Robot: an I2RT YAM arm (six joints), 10 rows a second.
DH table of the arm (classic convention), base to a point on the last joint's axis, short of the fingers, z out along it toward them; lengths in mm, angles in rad. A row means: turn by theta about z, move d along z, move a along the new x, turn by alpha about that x. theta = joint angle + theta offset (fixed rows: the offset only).
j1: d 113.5, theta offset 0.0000, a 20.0, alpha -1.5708
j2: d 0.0, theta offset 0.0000, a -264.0, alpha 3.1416
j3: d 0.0, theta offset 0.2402, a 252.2, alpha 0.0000
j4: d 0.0, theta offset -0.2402, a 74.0, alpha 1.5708
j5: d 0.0, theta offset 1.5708, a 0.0, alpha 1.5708
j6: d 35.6, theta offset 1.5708, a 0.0, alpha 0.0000
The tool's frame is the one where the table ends.
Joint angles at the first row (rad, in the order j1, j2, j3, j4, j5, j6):
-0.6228 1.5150 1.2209 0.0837 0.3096 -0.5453
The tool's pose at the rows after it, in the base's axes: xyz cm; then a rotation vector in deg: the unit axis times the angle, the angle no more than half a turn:
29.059 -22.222 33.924 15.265 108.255 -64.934
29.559 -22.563 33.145 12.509 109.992 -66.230
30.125 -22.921 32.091 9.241 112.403 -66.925
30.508 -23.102 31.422 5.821 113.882 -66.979
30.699 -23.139 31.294 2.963 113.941 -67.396
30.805 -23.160 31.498 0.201 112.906 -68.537
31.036 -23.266 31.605 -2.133 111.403 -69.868
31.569 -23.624 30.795 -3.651 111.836 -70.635
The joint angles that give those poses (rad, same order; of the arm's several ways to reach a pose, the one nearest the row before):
-0.6231 1.5261 1.2186 0.1112 0.3103 -0.5983
-0.6231 1.5520 1.2190 0.1219 0.3058 -0.6445
-0.6231 1.5826 1.2190 0.1249 0.2943 -0.6910
-0.6231 1.6016 1.2190 0.1272 0.2718 -0.7315
-0.6228 1.6081 1.2190 0.1379 0.2524 -0.7670
-0.6231 1.6093 1.2190 0.1616 0.2352 -0.8066
-0.6231 1.6169 1.2190 0.1982 0.2211 -0.8425
-0.6228 1.6463 1.2190 0.2245 0.2195 -0.8673

